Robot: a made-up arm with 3 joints. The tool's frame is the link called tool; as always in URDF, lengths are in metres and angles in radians.
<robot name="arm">
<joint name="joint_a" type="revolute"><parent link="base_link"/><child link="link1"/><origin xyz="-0.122 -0.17 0.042" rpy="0 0 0"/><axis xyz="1 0 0"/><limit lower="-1.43" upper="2.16"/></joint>
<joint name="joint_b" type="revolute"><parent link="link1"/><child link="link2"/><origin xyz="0.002 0.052 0.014" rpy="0 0 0"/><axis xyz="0.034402 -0.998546 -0.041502"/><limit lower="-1.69" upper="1.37"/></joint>
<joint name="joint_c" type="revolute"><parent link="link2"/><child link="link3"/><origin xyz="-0.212 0.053 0.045" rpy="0 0 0"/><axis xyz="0 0 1"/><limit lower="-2.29" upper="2.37"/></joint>
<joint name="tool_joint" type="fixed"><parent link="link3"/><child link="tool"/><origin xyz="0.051 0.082 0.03" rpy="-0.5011 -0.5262 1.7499"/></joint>
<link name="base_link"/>
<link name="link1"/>
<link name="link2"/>
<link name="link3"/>
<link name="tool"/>
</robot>
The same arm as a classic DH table. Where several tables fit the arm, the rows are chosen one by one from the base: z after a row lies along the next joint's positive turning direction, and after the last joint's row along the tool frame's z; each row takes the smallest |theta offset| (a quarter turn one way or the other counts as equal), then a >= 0, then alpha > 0; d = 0 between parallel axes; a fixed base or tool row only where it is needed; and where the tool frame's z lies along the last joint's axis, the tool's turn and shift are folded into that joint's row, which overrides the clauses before.
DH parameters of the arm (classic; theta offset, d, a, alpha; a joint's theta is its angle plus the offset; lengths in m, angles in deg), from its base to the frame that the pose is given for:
base (fixed): -90.00 0.0420 0.1700 -90.00
joint_a: -87.62 -0.1182 0.0118 -88.03
joint_b: 89.92 -0.1129 0.2100 92.38
joint_c: -39.19 0.1844 0.0090 -40.68
tool (fixed): -50.41 -0.1475 0.0000 0.00
Joint limits (deg, base to tool): -81.93..123.76 -96.83..78.50 -131.21..135.79

